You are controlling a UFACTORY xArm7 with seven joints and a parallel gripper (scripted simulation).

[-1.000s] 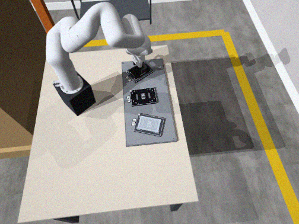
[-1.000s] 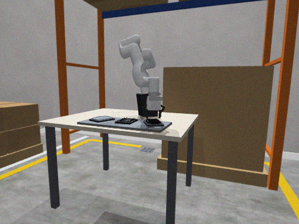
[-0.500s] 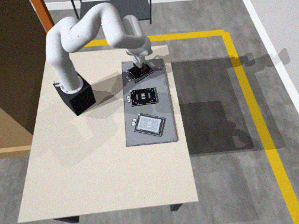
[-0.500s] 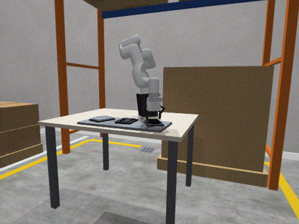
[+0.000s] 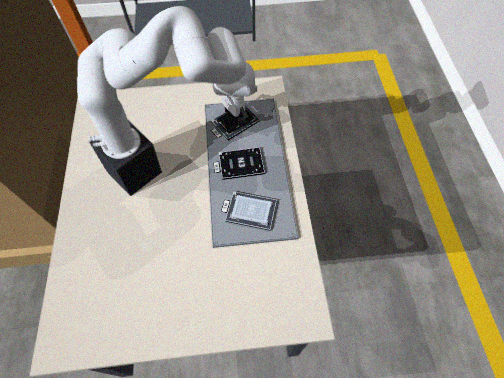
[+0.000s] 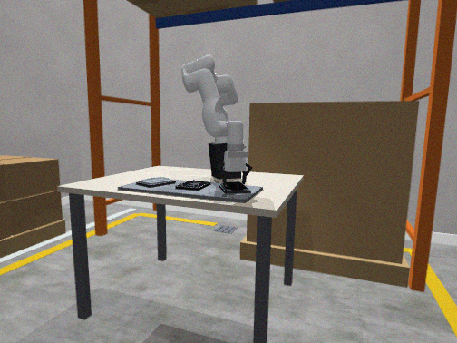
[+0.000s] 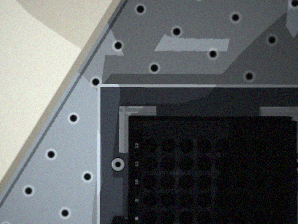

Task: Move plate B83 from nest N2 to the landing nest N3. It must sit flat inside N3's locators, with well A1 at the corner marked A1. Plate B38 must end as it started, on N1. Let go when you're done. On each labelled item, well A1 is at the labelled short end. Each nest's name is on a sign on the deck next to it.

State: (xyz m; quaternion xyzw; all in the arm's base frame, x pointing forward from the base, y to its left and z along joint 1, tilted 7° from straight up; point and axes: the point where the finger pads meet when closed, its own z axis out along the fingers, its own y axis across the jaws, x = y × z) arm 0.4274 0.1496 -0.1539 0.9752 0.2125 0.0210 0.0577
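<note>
Right now my hand is 20 mm above the dark multi-well plate. From my hand the other things lie so: light grey plate (30 mm behind, 420 mm to the right, 20 mm below); black nest (20 mm behind, 210 mm to the right, 30 mm below).
</note>
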